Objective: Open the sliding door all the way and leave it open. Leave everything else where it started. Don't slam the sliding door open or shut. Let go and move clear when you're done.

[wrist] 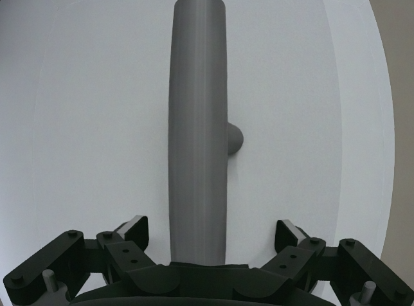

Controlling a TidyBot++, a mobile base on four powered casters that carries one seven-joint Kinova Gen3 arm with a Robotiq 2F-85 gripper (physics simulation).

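The white sliding door (105,125) fills most of the wrist view. A grey upright bar handle (198,125) stands out from it, running from the top of the view down to the gripper's palm. A short round mount (235,139) shows at the handle's right side. My gripper (211,233) is open, with one finger to the left of the handle and the other to its right. There is a gap between the handle and each finger. The lower end of the handle is hidden behind the gripper's body.
A lighter white strip (362,135) runs upright to the right of the door, along a faint edge. Beyond it, a beige wall (400,75) shows at the far right.
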